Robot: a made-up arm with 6 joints.
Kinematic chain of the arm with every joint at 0, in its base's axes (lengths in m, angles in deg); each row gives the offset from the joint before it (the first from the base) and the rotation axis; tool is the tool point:
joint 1: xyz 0 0 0.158 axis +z
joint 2: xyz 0 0.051 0 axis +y
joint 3: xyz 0 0 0.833 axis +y
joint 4: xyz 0 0 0.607 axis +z
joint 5: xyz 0 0 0 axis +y
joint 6: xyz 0 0 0.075 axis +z
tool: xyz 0 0 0
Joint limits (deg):
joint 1: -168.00..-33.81
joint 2: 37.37..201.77
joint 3: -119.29..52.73
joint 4: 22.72..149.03
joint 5: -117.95..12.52
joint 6: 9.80..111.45
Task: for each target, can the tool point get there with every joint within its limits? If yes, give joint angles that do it. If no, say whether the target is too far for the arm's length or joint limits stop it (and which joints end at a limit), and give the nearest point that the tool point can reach.
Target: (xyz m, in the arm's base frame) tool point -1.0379 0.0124 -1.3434
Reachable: no: too far | nearest point -0.8192 -0.1802 -1.0855 | short by 0.389 m
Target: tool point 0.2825 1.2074 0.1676
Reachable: no: joint limits stop it (at a limit: joint 2, joint 3, joint 4) | nearest point 0.2091 0.8936 -0.7179 | short by 0.942 m
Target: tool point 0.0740 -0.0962 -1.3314
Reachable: yes | joints -61.31 179.02 -11.31 138.46 -40.53 48.49
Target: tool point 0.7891 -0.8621 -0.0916
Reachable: yes | joints -47.01 130.64 -73.27 124.62 -87.83 84.64
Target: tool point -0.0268 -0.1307 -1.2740
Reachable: yes | joints -92.24 182.28 -18.65 98.54 -78.60 32.62
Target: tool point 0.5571 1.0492 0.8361
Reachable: no: joint limits stop it (at a limit: joint 2, joint 3, joint 5) | nearest point 0.0849 0.1600 0.9078 | short by 1.009 m
